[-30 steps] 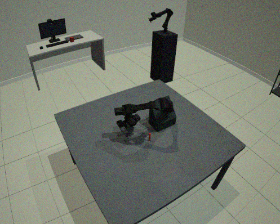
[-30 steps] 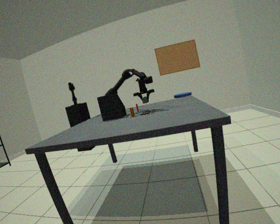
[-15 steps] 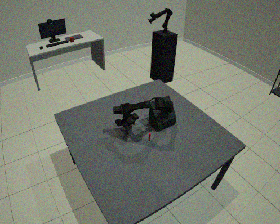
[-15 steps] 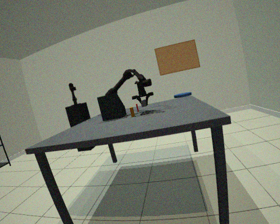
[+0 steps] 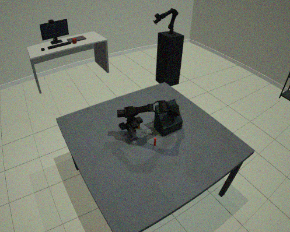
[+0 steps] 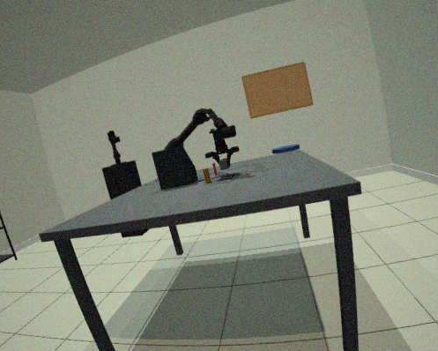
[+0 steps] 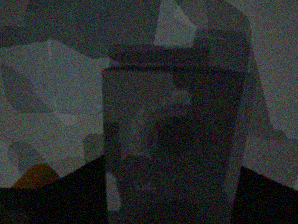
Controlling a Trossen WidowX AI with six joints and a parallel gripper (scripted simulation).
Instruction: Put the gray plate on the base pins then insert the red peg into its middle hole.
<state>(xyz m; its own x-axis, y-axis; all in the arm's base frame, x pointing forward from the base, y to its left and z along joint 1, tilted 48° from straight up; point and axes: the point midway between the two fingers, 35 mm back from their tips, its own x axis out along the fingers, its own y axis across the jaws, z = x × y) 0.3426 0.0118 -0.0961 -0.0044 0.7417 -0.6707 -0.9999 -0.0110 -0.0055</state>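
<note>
Right now my gripper tip is 30 mm below the gray plate. Round my gripper tip: red peg: 190 mm to the left, 110 mm behind, 20 mm below; orange cylinder: 100 mm behind, 60 mm to the right, 20 mm below.
</note>
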